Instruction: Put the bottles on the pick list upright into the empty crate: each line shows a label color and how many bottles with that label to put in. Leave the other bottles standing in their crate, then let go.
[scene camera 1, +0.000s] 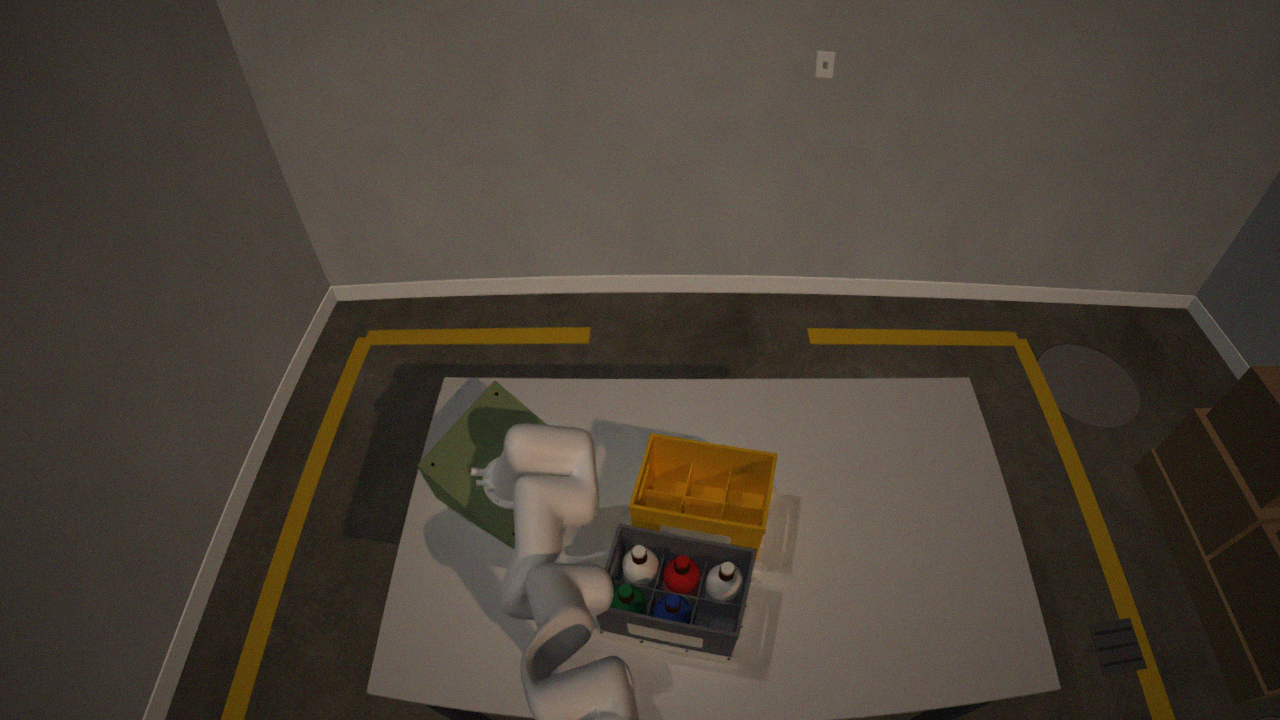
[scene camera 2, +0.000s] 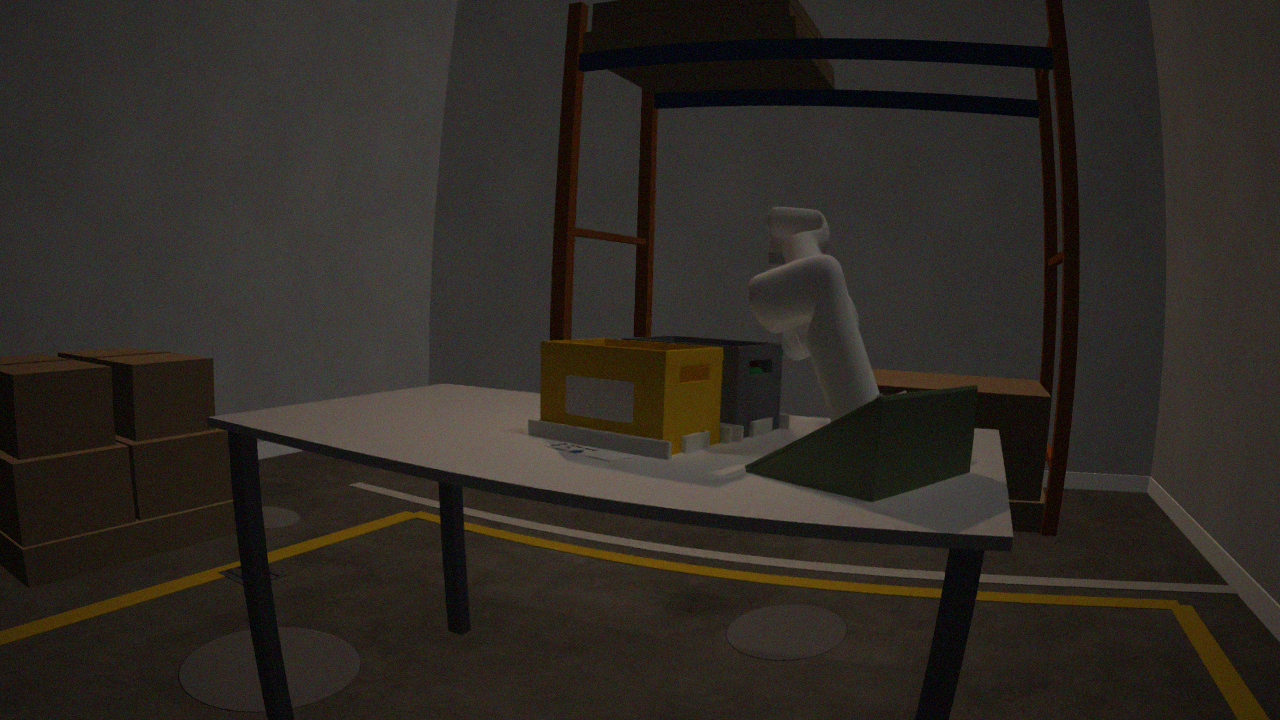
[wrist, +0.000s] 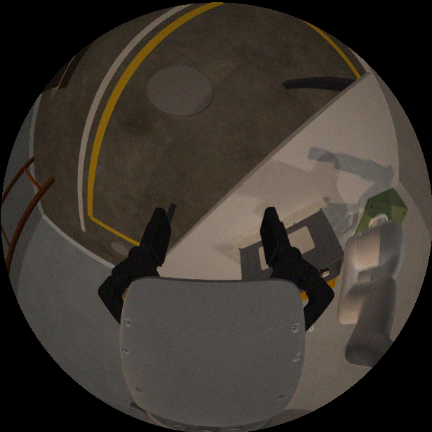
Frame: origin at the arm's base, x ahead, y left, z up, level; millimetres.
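Where they show: arm's base at its link origin: (scene camera 1: 508, 482).
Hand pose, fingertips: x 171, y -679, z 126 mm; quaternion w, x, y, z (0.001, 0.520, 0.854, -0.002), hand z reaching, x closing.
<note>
Things, the pixels of their centre, and the offset from my fingertips. Level surfaces: height alone.
- grey crate at the middle of its body: (scene camera 1: 676, 594) (scene camera 2: 701, 384) 148 mm ahead, 330 mm left, 99 mm down
- red bottle at the middle of its body: (scene camera 1: 681, 576) 167 mm ahead, 371 mm left, 101 mm down
- green bottle at the middle of its body: (scene camera 1: 627, 603) 50 mm ahead, 330 mm left, 101 mm down
- blue bottle at the middle of its body: (scene camera 1: 672, 613) 133 mm ahead, 292 mm left, 101 mm down
- flat sheet at the middle of its body: (scene camera 2: 587, 451) 290 mm ahead, 677 mm left, 186 mm down
- table at its surface level: 187 mm down
The grey crate (scene camera 1: 723, 643) (scene camera 2: 753, 394) (wrist: 327, 235) holds two white bottles (scene camera 1: 640, 569) (scene camera 1: 723, 583), a red bottle (scene camera 1: 682, 577), a green bottle (scene camera 1: 626, 599) and a blue bottle (scene camera 1: 672, 610), all upright. Its front right compartment is empty. The yellow crate (scene camera 1: 648, 520) (scene camera 2: 689, 407) (wrist: 327, 288) stands behind it, its visible compartments empty. A flat sheet (scene camera 2: 581, 449) with small marks, unreadable, lies beside the yellow crate. My gripper (wrist: 214, 218) is open and empty, above the table's edge and to the side of the grey crate; it does not show in the scene views.
A green wedge-shaped base (scene camera 1: 474, 438) (scene camera 2: 913, 447) (wrist: 382, 207) carries the arm at the table's left in scene view 1. Low pale strips (scene camera 2: 599, 438) edge the crates on the table (scene camera 1: 877, 465). Cardboard boxes (scene camera 2: 170, 398) and a tall rack (scene camera 2: 562, 179) stand beyond the table.
</note>
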